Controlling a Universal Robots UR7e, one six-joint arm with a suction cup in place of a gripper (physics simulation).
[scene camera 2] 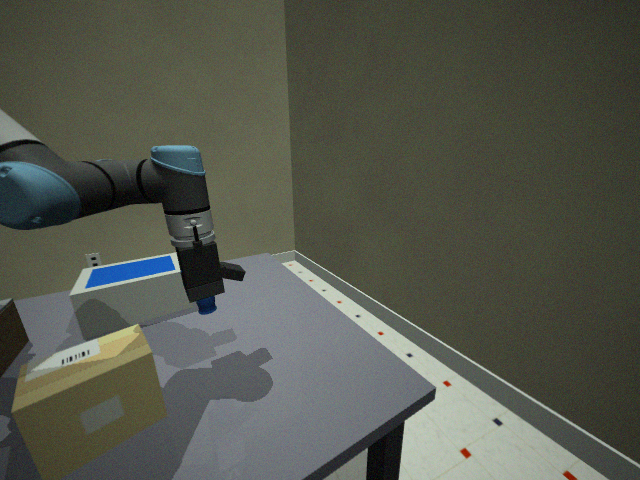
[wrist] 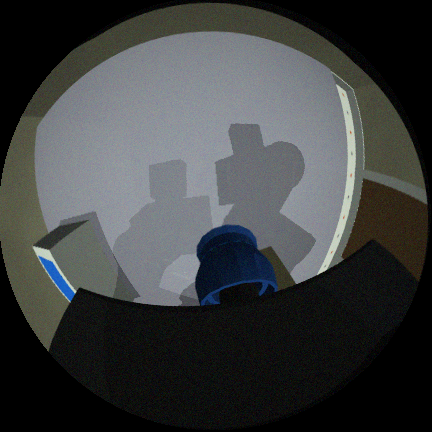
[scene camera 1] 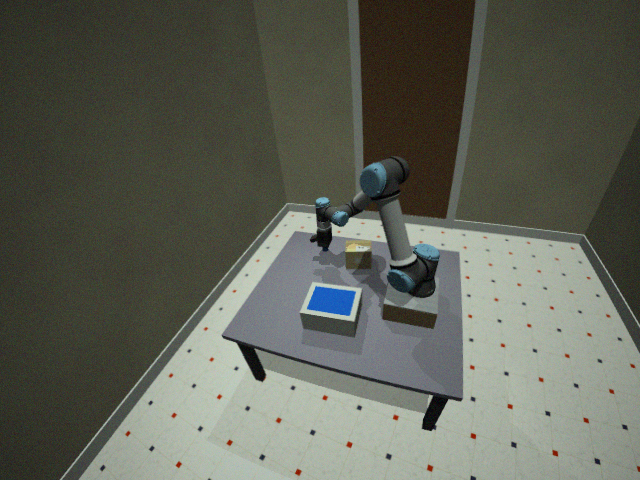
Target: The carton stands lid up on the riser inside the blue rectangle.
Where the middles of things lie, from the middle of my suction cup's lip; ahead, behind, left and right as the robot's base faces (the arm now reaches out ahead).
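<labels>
There's a tan carton (scene camera 2: 72, 406) here, and it's 18 cm behind my suction cup, 5 cm to the right of it and 7 cm below it. Going by their middles, the carton is the nearest to my suction cup of the things named here. I can see the riser (scene camera 2: 105, 298) as well, and that's 36 cm to the left of my suction cup, 13 cm behind it and 7 cm below it.
</labels>
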